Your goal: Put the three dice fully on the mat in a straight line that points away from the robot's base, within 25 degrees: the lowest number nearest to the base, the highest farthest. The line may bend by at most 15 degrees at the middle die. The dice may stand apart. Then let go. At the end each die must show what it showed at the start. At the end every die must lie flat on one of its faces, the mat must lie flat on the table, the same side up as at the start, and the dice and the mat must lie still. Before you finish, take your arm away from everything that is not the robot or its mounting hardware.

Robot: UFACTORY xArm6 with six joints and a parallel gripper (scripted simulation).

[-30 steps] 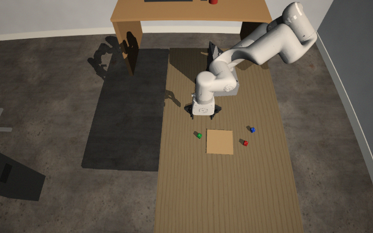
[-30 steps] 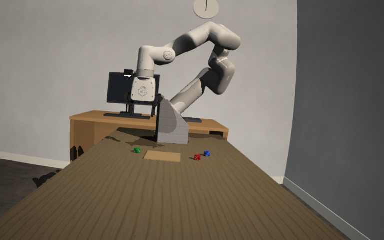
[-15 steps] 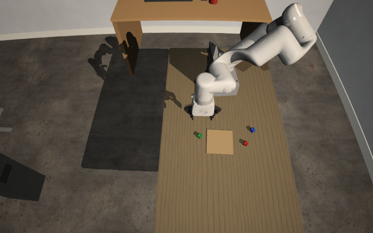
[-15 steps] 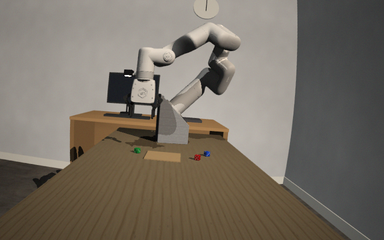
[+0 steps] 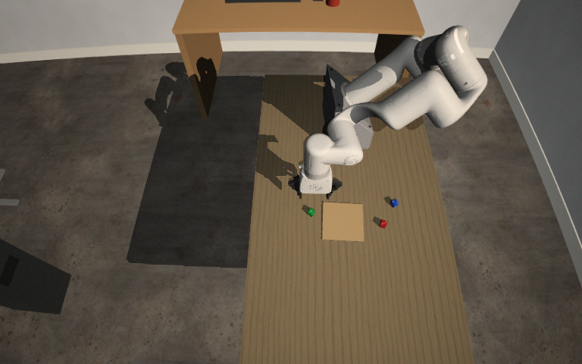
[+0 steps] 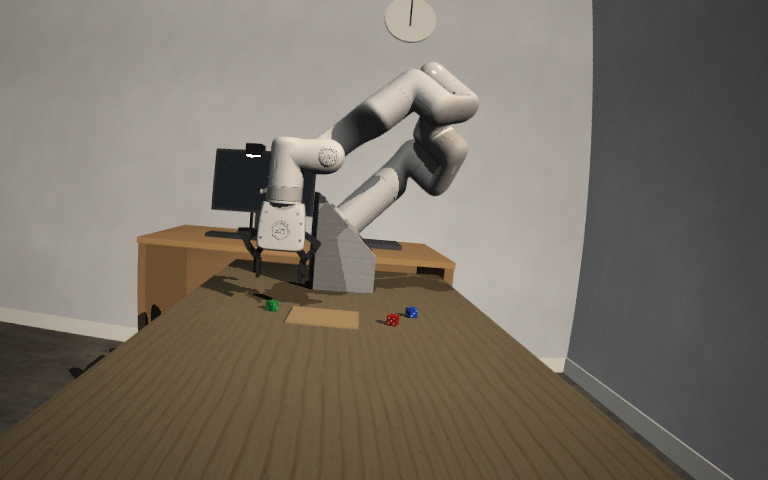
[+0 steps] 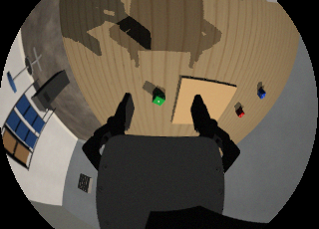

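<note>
Right now my hand is 6 cm above the green die and 4 cm short of it. The rest, counted from my hand: red die: 24 cm to the left, 6 cm below, 6 cm ahead; then tan mat: 11 cm to the left, 7 cm below, 6 cm ahead; then blue die: 29 cm to the left, 6 cm below, 2 cm behind.
</note>
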